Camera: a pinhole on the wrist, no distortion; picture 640 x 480 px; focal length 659.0 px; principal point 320.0 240.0 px. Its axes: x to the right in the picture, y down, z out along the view. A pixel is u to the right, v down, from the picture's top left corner.
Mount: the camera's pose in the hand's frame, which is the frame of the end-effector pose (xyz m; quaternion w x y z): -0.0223 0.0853 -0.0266 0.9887 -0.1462 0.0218 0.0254
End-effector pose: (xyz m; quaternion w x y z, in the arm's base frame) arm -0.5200 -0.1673 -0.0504 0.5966 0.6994 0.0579 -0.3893
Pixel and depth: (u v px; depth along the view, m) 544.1 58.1 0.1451
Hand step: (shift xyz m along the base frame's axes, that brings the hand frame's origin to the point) 0.0159 -0.1455 0.0528
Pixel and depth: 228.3 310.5 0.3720
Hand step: -0.0708 -0.3221 0.2242
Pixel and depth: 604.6 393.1 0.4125
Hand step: 0.1223 -0.4402 0.1442
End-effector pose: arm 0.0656 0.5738 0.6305 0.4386 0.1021 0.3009 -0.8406
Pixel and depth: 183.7 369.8 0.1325
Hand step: 0.1541 -0.0886 0.0338
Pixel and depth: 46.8 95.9 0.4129
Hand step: 0.2291 -0.1711 0.3507
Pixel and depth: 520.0 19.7 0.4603
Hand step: 0.0193 -0.3984 0.2654
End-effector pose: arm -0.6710 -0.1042 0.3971 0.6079 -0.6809 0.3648 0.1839
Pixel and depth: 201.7 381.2 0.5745
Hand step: -0.2423 0.5062 -0.2710
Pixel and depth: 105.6 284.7 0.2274
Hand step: -0.1398 0.2080 -0.0880
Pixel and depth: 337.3 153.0 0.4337
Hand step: -0.0298 0.3874 -0.1924
